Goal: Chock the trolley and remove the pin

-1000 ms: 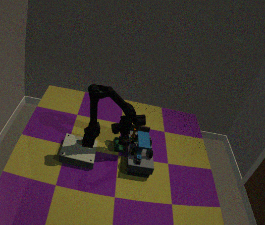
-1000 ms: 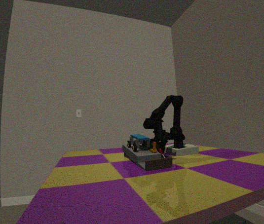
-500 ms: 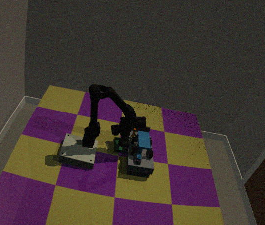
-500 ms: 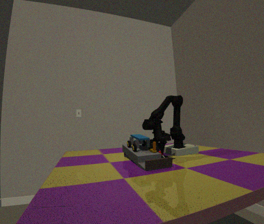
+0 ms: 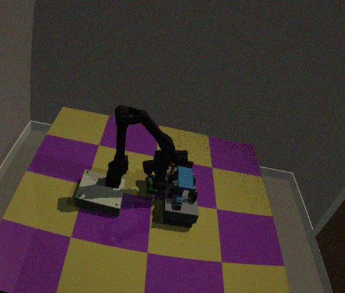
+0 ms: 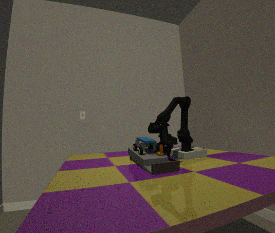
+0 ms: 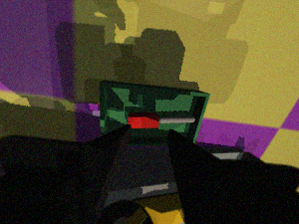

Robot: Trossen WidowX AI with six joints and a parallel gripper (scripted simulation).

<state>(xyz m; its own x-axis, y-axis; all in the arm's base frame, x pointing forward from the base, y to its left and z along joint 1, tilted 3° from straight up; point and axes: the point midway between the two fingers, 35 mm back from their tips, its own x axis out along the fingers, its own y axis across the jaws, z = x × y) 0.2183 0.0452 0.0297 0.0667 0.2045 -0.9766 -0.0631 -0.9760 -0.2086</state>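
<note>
The red-headed stop pin is 2 cm to the left of my gripper tip and 1 cm below it. From my gripper tip the other things lie so: grey ramp (10 cm ahead, 9 cm to the right, 1 cm above); blue-topped trolley (10 cm ahead, 9 cm to the right, 8 cm above); yellow chock (7 cm ahead, 5 cm above, 2 cm to the left).
</note>
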